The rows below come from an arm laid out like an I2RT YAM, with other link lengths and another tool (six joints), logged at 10 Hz.
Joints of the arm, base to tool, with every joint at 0 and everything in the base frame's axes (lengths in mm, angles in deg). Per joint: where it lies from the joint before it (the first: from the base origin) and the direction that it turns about. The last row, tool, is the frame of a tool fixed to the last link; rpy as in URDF.
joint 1: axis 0 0 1 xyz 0 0 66.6
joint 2: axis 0 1 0 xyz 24.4 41.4 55.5
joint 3: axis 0 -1 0 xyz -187.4 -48.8 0
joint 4: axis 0 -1 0 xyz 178.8 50.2 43.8
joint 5: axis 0 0 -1 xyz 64.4 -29.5 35.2
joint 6: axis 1 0 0 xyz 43.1 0 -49
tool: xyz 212 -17 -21 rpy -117.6 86.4 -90
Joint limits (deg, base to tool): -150..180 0..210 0..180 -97..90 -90..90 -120..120
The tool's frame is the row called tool.
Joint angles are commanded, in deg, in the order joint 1, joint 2, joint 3, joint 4, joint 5, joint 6. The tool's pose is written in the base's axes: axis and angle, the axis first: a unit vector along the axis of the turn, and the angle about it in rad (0 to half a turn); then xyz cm. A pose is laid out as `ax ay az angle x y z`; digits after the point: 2 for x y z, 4 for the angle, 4 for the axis.
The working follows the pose.
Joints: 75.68 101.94 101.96 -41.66 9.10 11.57
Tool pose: -0.5647 0.7178 0.4072 2.6817 14.98 42.80 11.22
Where each joint sits with the arm in this pose, in the base's axes (m; each line is computed from the numbers above, not from the rounded line before):
joint 1: 0.0000 0.0000 0.0666
joint 2: -0.0341 0.0339 0.1221
joint 3: 0.0228 0.0594 0.3054
joint 4: 0.0184 0.2450 0.3493
joint 5: 0.0646 0.3070 0.3328
joint 6: 0.0711 0.3046 0.2679
the tool: 0.1498 0.4280 0.1122

